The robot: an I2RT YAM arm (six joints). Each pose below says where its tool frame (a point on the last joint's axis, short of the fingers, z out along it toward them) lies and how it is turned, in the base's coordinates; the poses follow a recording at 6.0 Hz.
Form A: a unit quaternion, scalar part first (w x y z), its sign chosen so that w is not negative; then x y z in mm.
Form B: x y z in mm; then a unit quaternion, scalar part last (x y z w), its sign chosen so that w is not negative. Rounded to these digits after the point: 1 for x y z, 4 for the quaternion.
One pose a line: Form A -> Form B
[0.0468, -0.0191, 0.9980, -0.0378, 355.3, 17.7, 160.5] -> [355.3, 17.7, 160.5, -0.0191, 0.9980, -0.0378, 0.0468]
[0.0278, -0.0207, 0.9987, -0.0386, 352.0, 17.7, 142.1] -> [352.0, 17.7, 142.1, -0.0207, 0.9987, -0.0386, 0.0278]
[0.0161, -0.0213, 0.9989, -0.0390, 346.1, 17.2, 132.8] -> [346.1, 17.2, 132.8, -0.0213, 0.9989, -0.0390, 0.0161]
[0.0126, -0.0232, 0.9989, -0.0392, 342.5, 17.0, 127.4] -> [342.5, 17.0, 127.4, -0.0232, 0.9989, -0.0392, 0.0126]
